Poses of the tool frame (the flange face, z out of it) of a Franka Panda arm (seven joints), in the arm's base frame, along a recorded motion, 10 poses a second.
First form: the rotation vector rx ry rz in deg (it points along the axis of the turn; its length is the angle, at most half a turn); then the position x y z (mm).
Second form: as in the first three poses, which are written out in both.
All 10 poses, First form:
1: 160.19 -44.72 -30.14 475 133 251
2: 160.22 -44.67 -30.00 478 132 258
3: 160.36 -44.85 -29.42 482 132 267
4: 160.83 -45.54 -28.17 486 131 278
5: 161.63 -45.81 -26.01 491 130 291
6: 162.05 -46.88 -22.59 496 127 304
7: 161.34 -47.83 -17.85 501 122 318
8: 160.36 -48.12 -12.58 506 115 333
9: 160.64 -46.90 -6.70 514 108 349
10: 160.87 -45.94 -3.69 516 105 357
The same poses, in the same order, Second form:
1: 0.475 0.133 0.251 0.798 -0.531 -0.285 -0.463 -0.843 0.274
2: 0.478 0.132 0.258 0.799 -0.530 -0.283 -0.463 -0.843 0.274
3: 0.482 0.132 0.267 0.801 -0.531 -0.277 -0.466 -0.843 0.271
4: 0.486 0.131 0.278 0.802 -0.536 -0.264 -0.475 -0.840 0.261
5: 0.491 0.130 0.291 0.809 -0.535 -0.242 -0.482 -0.841 0.247
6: 0.496 0.127 0.304 0.814 -0.543 -0.204 -0.498 -0.835 0.235
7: 0.501 0.122 0.318 0.820 -0.554 -0.147 -0.514 -0.824 0.237
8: 0.506 0.115 0.333 0.826 -0.557 -0.081 -0.526 -0.815 0.243
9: 0.514 0.108 0.349 0.842 -0.539 -0.015 -0.522 -0.821 0.230
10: 0.516 0.105 0.357 0.850 -0.526 0.018 -0.517 -0.827 0.223
